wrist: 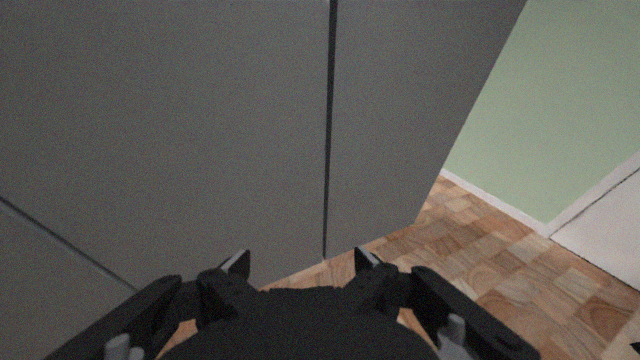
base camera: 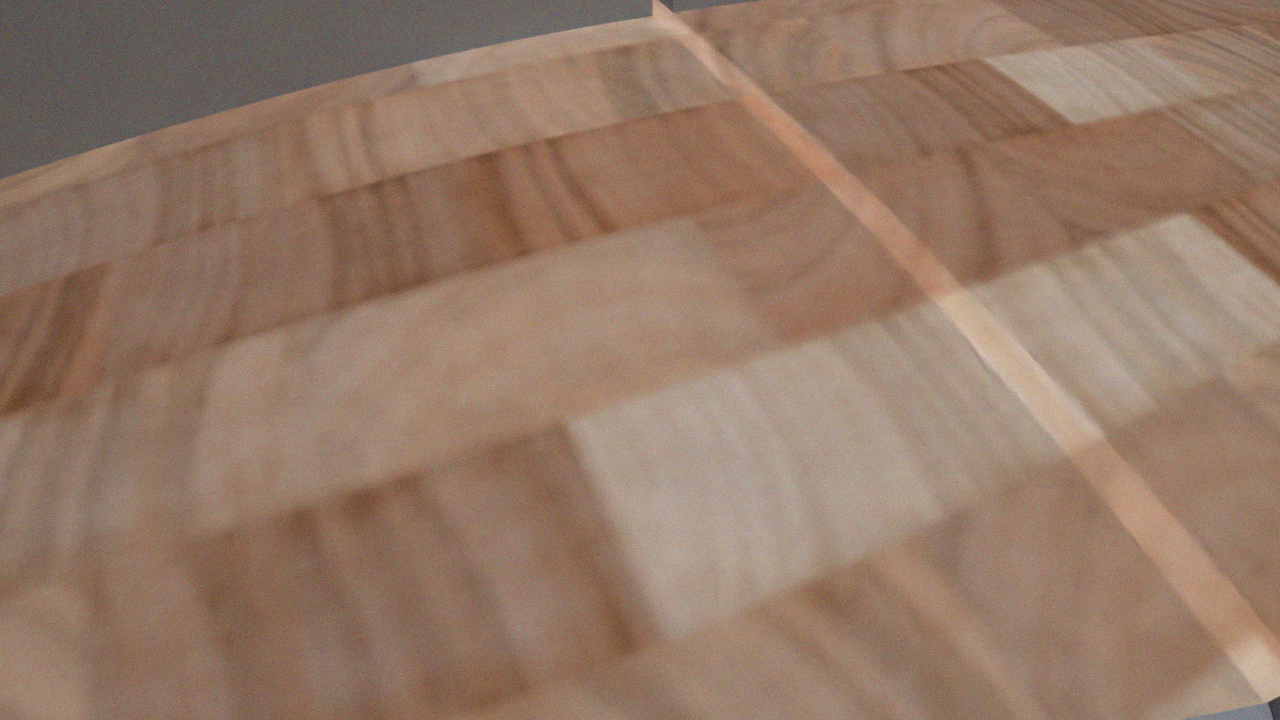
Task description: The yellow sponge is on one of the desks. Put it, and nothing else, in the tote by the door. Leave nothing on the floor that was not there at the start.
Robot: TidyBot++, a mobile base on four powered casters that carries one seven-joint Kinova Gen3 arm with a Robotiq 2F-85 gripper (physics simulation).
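Places are measured from the arm's base along level axes (x ahead, y left, z up), in millimetres.
Where they show: gripper, fingertip midpoint: (wrist: 303, 260).
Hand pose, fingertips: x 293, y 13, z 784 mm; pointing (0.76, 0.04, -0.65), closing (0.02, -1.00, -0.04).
After its pixels a point has its place.
My gripper (wrist: 303, 260) {x 294, y 13, z 784 mm} is open and empty, its two fingertips spread apart at the bottom of the wrist view, in front of a large grey surface. The yellow sponge does not show in either view. A small black shape (wrist: 636, 346) {x 375, y -1736, z -376 mm} is cut off at the lower right edge of the wrist view; too little of it shows to tell if it is the tote. No desk top shows.
A tall grey panelled unit (wrist: 200, 125) {x 766, y 344, z 728 mm} fills the left and middle of the wrist view. To its right are a green wall (wrist: 560, 100) {x 1551, y -1851, z 609 mm}, part of a white door (wrist: 610, 230) {x 912, y -2073, z -100 mm} and wood floor (wrist: 500, 270) {x 803, y -1373, z -397 mm} (base camera: 447, 358) {x 419, y 95, z -397 mm}. A grey surface (base camera: 223, 62) {x 760, y 360, z -347 mm} borders the floor at upper left in the base view.
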